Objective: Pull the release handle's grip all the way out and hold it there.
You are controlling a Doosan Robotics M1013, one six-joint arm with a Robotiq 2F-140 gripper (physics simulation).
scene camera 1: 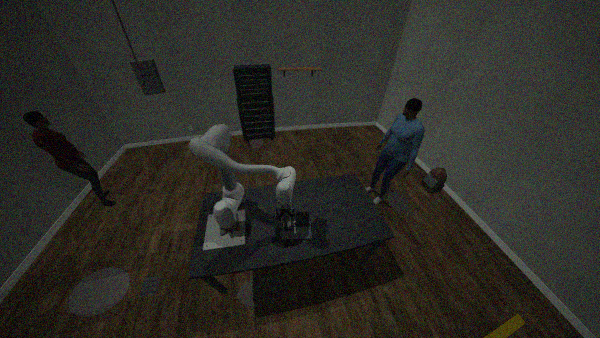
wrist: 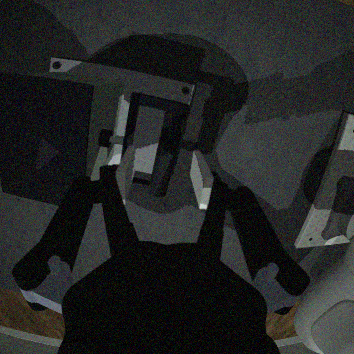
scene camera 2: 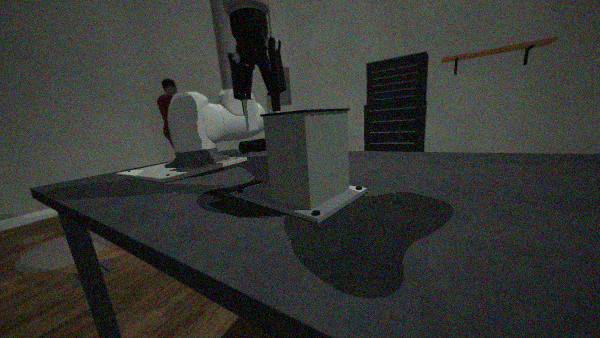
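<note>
The release unit is a pale box (scene camera 2: pixel 327 160) with a dark top (wrist: pixel 45 135), on a bolted base plate (scene camera 2: pixel 332 204) (wrist: pixel 122 77). Its handle has a dark grip (scene camera 2: pixel 252 145) (wrist: pixel 171 145), a bar standing out from the box's side towards the arm's base. How far out it stands is hard to tell. My gripper (scene camera 1: pixel 287 224) (scene camera 2: pixel 261 114) (wrist: pixel 163 160) points down, open about halfway and empty. In scene camera 2 its near fingertip is just above the grip; the far one is partly hidden behind the box. In the wrist view the fingertips lie on either side of the grip.
The unit and the arm's white base plate (scene camera 1: pixel 212 239) (scene camera 2: pixel 145 172) stand on a dark table (scene camera 1: pixel 350 210) (scene camera 2: pixel 500 240). A small black knob (wrist: pixel 105 136) sits beside the handle. One person (scene camera 1: pixel 400 137) stands beyond the table, another (scene camera 1: pixel 62 150) to the left.
</note>
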